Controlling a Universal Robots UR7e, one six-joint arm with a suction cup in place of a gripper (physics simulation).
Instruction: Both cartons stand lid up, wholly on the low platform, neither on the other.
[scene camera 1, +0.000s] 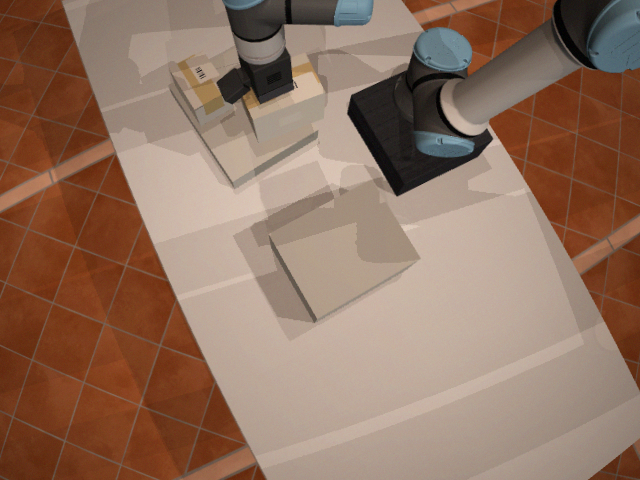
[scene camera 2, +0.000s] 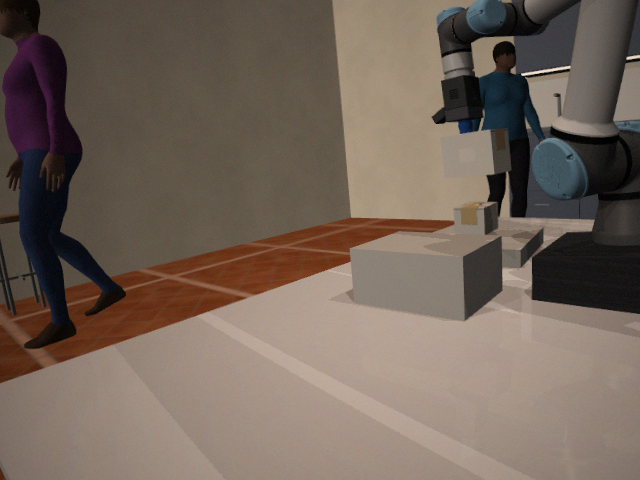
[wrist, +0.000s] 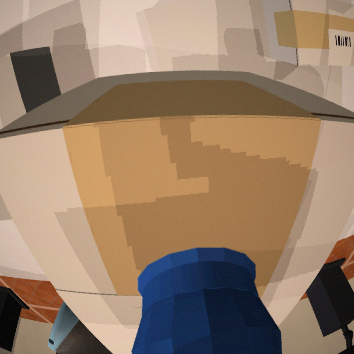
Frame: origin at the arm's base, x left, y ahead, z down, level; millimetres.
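Seen in the pictures: end effector, tool point: (scene camera 2: 467, 138) (wrist: 193, 254); arm's base, origin of the base link: (scene camera 2: 632, 237).
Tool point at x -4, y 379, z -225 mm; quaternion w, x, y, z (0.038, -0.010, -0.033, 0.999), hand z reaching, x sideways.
Pixels of each thing's top centre, then the offset from my tool point to it.
- larger carton, middle of its top: (wrist: 197, 325) (scene camera 1: 280, 82) (scene camera 2: 474, 131) dy -22, dx -1, dz -18 mm
- small carton, middle of its top: (wrist: 336, 31) (scene camera 1: 198, 78) (scene camera 2: 476, 204) dy +107, dx -214, dz +198 mm
- low platform, middle of its top: (wrist: 268, 68) (scene camera 1: 240, 105) (scene camera 2: 490, 236) dy +31, dx -155, dz +280 mm
- taller grey block, middle of its top: (scene camera 1: 345, 246) (scene camera 2: 426, 242) dy -56, dx +273, dz +208 mm
My gripper (scene camera 1: 275, 95) (scene camera 2: 465, 130) (wrist: 197, 265), a blue suction cup, is shut on the larger carton (scene camera 1: 292, 119) (scene camera 2: 465, 155) (wrist: 150, 165). That carton hangs level, lid up, with tan tape across its top. In scene camera 2 it is well above the small carton (scene camera 1: 206, 95) (scene camera 2: 473, 219) (wrist: 312, 31). The small carton stands lid up, near the left edge of the low platform (scene camera 1: 237, 157) (scene camera 2: 509, 256). In scene camera 1 the held carton covers part of the platform's right side. The cup is hidden in that view.
A taller grey block (scene camera 1: 330, 273) (scene camera 2: 408, 279) stands on the table, nearer to scene camera 2 than the low platform. The arm's black base (scene camera 1: 413, 173) (scene camera 2: 578, 273) stands to the platform's right. A person in purple (scene camera 2: 38, 98) and one in teal (scene camera 2: 504, 105) are in the room.
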